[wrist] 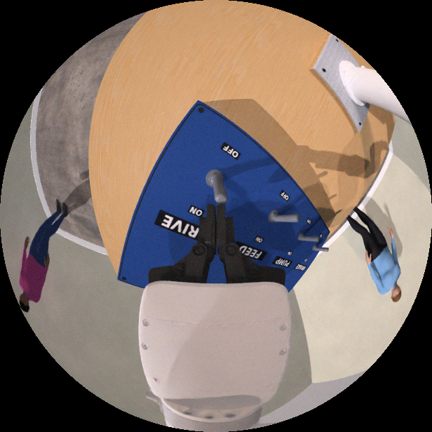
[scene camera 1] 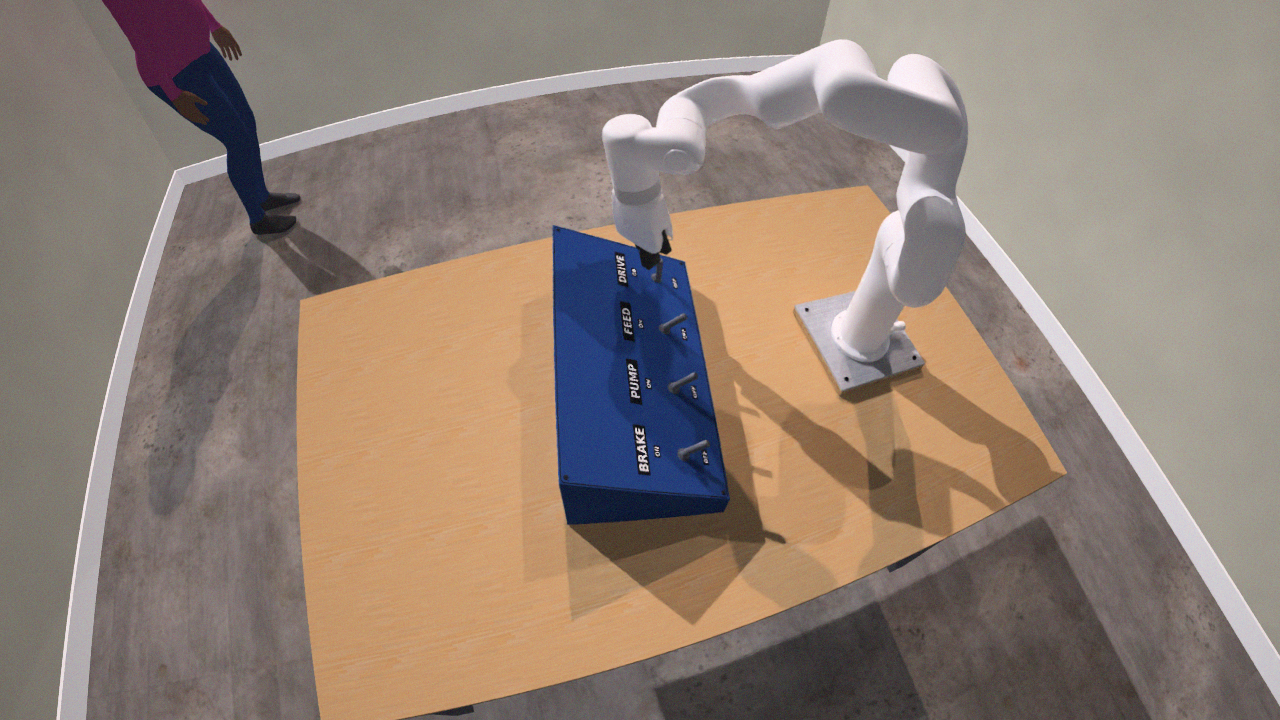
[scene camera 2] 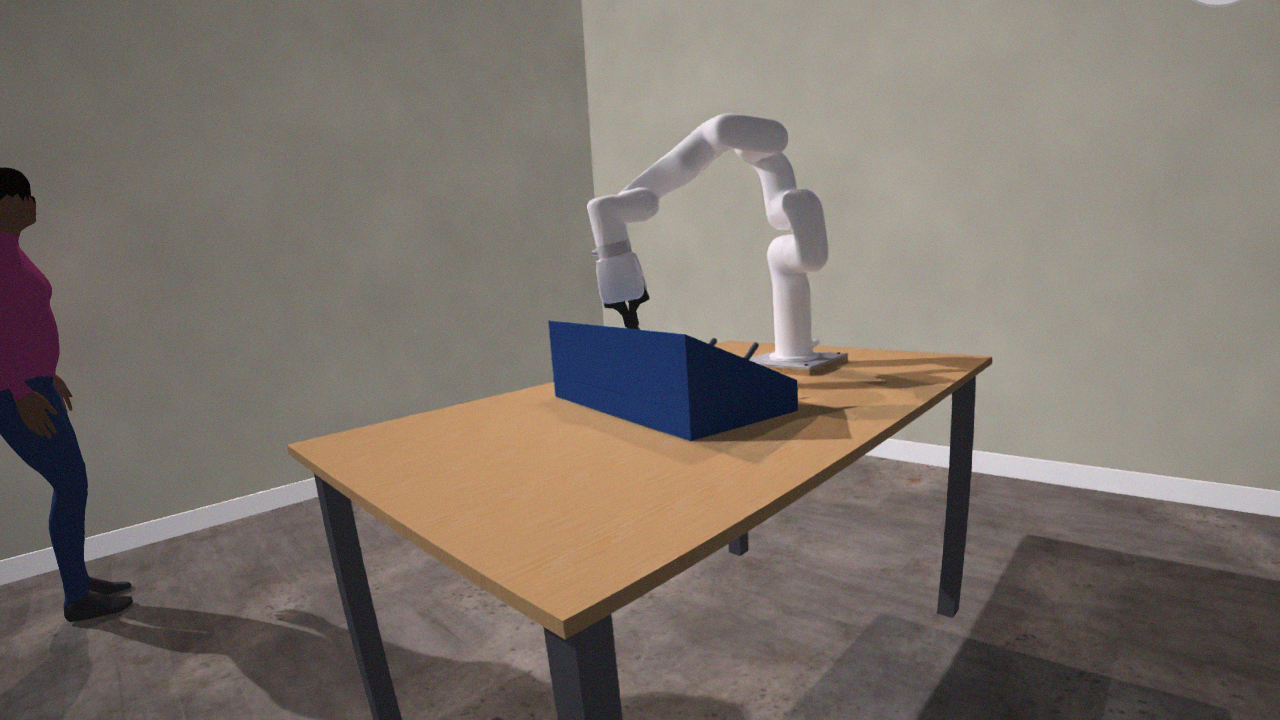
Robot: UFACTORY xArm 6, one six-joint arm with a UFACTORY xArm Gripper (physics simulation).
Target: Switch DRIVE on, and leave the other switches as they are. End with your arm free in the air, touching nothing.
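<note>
The blue switch panel slopes down toward the robot's base. The DRIVE lever stands steeper than the others in scene camera 1; in the wrist view its tip leans away from OFF, toward the ON side. The levers of FEED, PUMP and BRAKE lean toward OFF. My gripper is shut and empty, its tips at the ON side of the DRIVE lever's end. I cannot tell whether they touch.
The panel stands on the wooden table. The robot's grey base plate lies beyond its low side. A person in magenta and one in light blue stand beyond the table.
</note>
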